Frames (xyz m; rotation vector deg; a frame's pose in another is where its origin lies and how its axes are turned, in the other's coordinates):
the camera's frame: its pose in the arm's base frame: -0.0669 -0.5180 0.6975 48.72 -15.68 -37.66
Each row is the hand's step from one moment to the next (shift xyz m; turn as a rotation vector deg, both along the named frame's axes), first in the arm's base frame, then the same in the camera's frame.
Working: the arm's base frame: its pose in the camera's frame: -0.2559 -0.2586 -0.7918 -48.72 15.68 37.66

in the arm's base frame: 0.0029 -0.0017 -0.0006 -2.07 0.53 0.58
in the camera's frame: 0.0033 0.0000 -0.0007 -1.95 -0.18 1.03
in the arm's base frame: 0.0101 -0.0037 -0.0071 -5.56 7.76 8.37
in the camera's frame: 0.0104 -0.0029 -0.0071 -9.48 7.78 3.29
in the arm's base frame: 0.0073 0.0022 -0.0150 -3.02 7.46 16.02
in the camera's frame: 0.0047 -0.0074 -0.0144 -7.57 14.59 7.17
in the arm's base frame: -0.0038 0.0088 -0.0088 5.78 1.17 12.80
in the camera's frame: -0.0083 -0.0042 -0.0092 3.32 12.85 4.75
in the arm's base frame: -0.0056 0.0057 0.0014 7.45 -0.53 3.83
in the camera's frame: -0.0080 0.0014 0.0001 5.97 5.86 -0.75
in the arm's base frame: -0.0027 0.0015 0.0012 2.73 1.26 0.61
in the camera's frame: -0.0031 0.0005 0.0011 1.29 2.23 -1.66
